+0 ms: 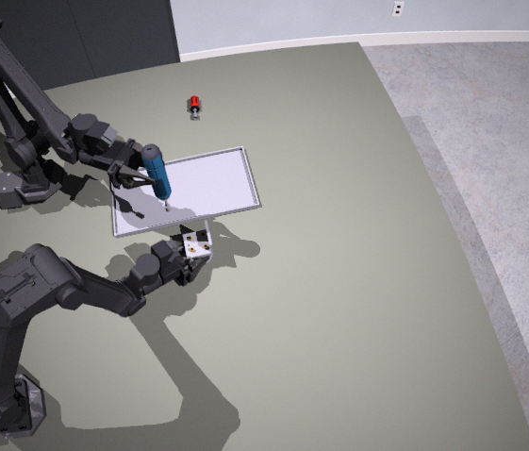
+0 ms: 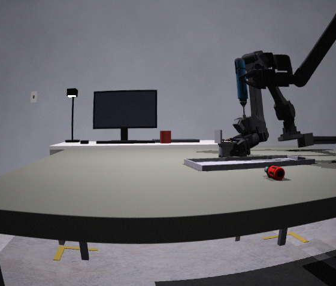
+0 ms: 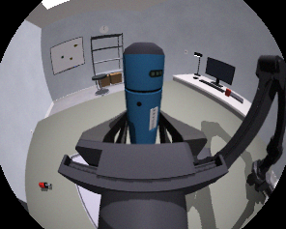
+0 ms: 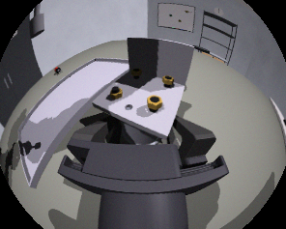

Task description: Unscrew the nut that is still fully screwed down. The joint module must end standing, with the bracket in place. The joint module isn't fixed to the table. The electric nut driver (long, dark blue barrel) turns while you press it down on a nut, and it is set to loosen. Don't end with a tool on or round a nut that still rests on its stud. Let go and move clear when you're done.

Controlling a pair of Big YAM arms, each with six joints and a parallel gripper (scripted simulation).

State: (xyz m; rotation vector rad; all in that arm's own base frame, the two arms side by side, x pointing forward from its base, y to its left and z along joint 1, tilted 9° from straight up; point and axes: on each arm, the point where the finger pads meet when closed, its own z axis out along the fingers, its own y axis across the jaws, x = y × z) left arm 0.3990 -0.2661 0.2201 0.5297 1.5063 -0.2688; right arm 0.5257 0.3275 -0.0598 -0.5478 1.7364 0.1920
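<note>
Now: right hand 50 mm below the bracket. Also, from my right hand: socket tip 60 mm behind, 60 mm to the left, 140 mm above; then short red-handled tool 10 mm ahead, 540 mm to the left, 10 mm below; then shallow white tray 50 mm behind, 210 mm to the left, 20 mm below.
</note>
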